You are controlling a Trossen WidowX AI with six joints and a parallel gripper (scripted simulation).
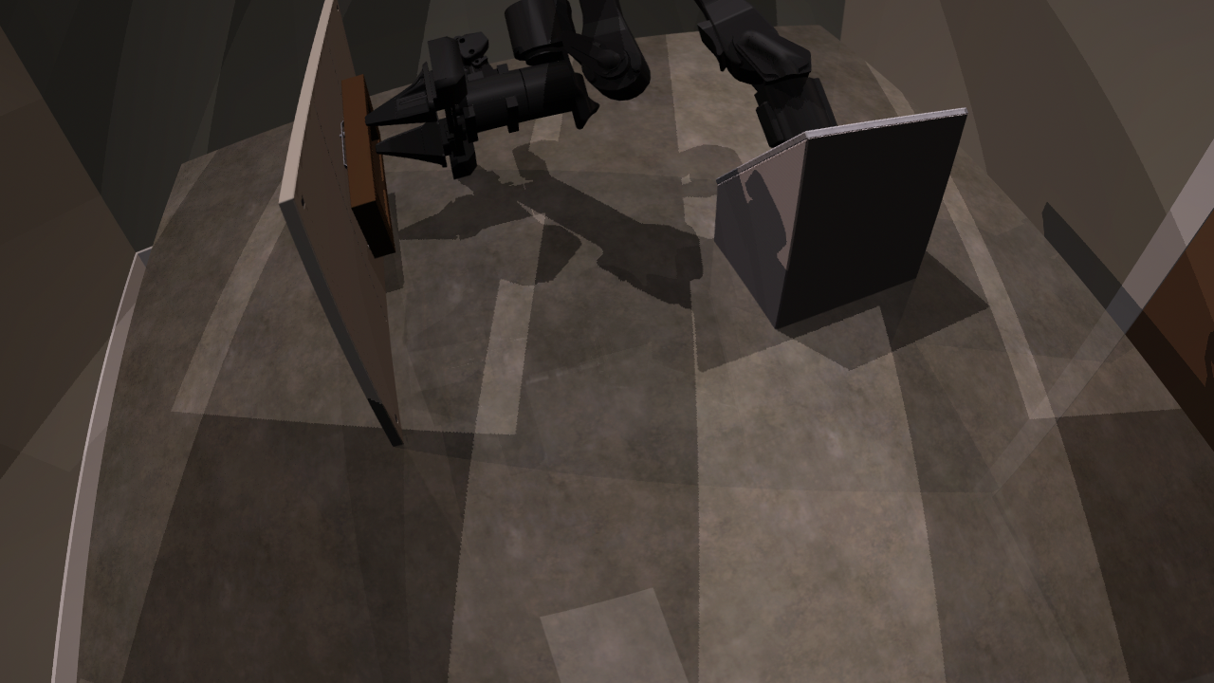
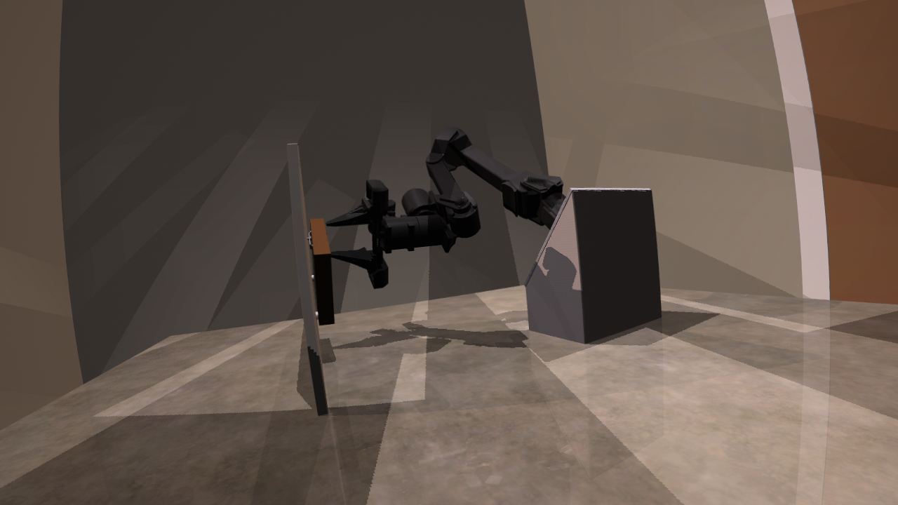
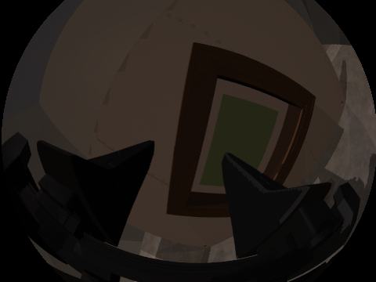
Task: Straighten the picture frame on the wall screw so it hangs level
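Now: the brown wooden picture frame 20 mm ahead of my gripper tip, 20 mm to the right of it and 50 mm below it. Round my gripper tip: wall panel: 30 mm ahead, 10 mm to the right, 50 mm below.
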